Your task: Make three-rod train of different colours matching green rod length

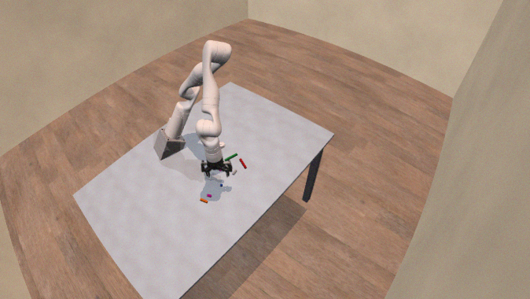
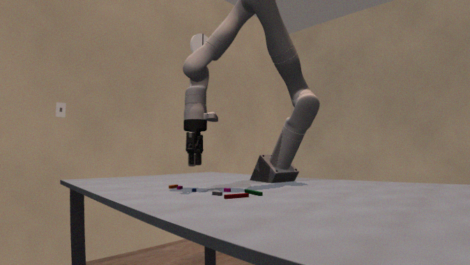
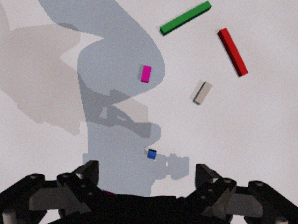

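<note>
My hand is 10 mm short of the blue rod and 80 mm above it. From my hand the other things lie so: grey rod (10 mm ahead, 110 mm to the left, 80 mm below); then red rod (10 mm ahead, 180 mm to the left, 80 mm below); then orange rod (10 mm behind, 120 mm to the right, 80 mm below).
</note>
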